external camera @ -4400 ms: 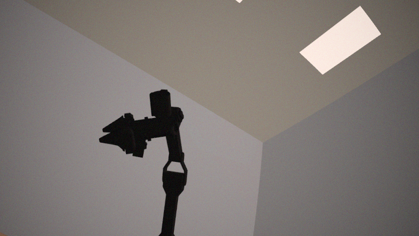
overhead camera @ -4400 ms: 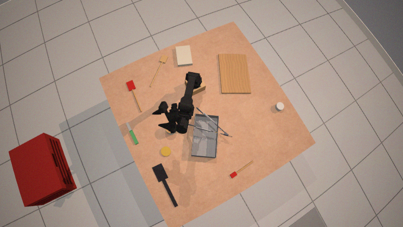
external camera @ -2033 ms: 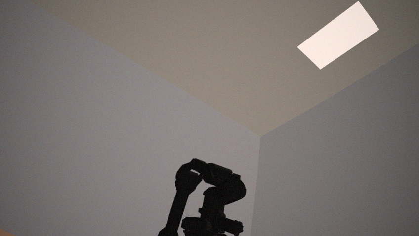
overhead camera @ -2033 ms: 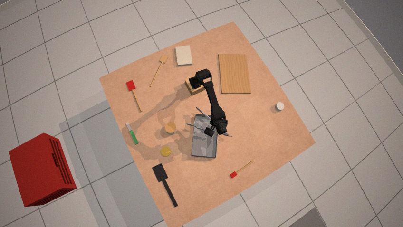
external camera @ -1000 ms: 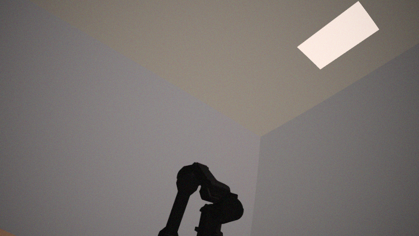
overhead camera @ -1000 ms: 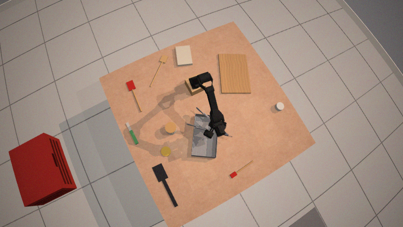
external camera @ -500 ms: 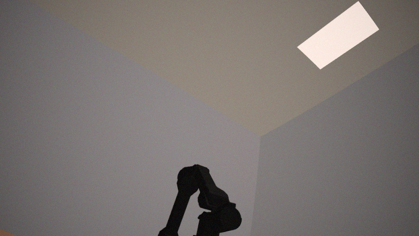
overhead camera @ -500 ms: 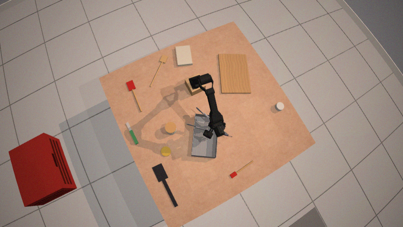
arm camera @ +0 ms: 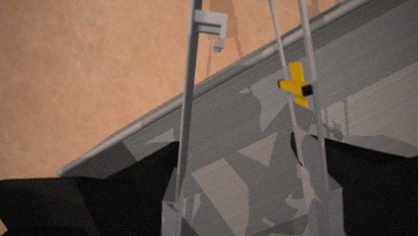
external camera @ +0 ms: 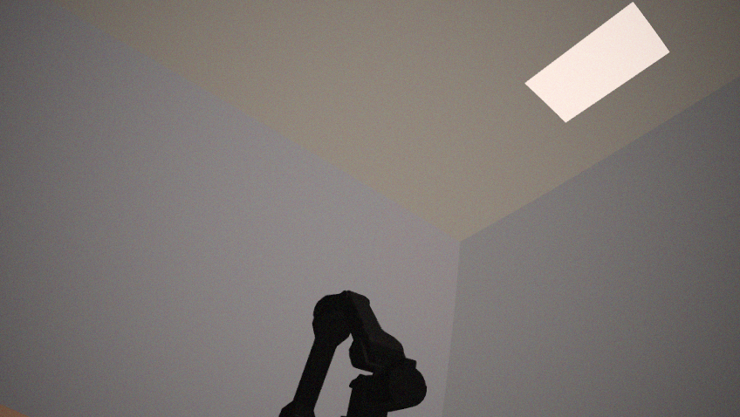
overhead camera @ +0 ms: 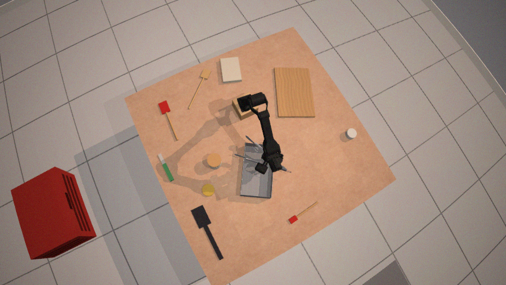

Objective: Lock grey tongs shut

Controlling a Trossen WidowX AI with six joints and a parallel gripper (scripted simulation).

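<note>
My gripper tip is 4 cm below the yellow slider part, 4 cm short of it and 1 cm to the right of it. The rest, counted from my gripper tip: grey roasting tin 6 cm to the right, 3 cm ahead; then yellow disc 36 cm to the right, 4 cm ahead, 2 cm below; then black spatula 45 cm to the right, 24 cm ahead, 3 cm below.
</note>
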